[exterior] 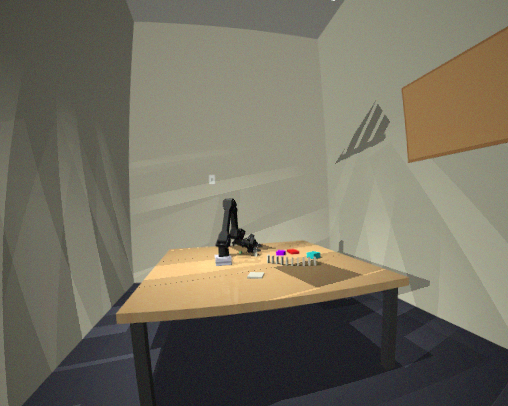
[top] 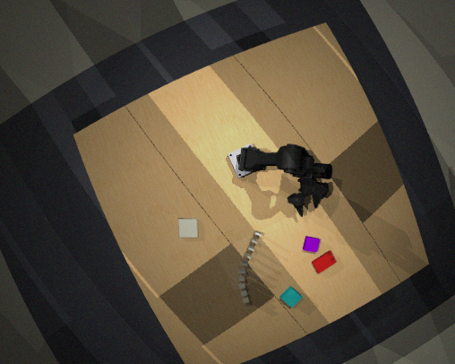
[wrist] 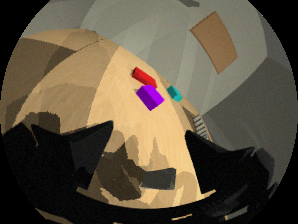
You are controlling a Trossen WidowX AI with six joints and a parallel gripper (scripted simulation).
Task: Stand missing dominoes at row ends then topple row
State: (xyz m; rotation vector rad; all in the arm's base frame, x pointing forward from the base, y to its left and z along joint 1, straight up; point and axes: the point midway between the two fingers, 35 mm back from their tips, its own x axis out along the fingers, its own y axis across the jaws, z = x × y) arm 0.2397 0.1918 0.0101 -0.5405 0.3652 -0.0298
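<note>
The purple block is 140 mm ahead of my gripper tip, 20 mm to the right of it and 40 mm below it. From my gripper tip the other things lie so: cyan block: 350 mm ahead, 160 mm to the right, 30 mm below; red block: 240 mm ahead, 20 mm to the left, 40 mm below; small green cube: 160 mm behind, 100 mm to the left, 40 mm below.
</note>
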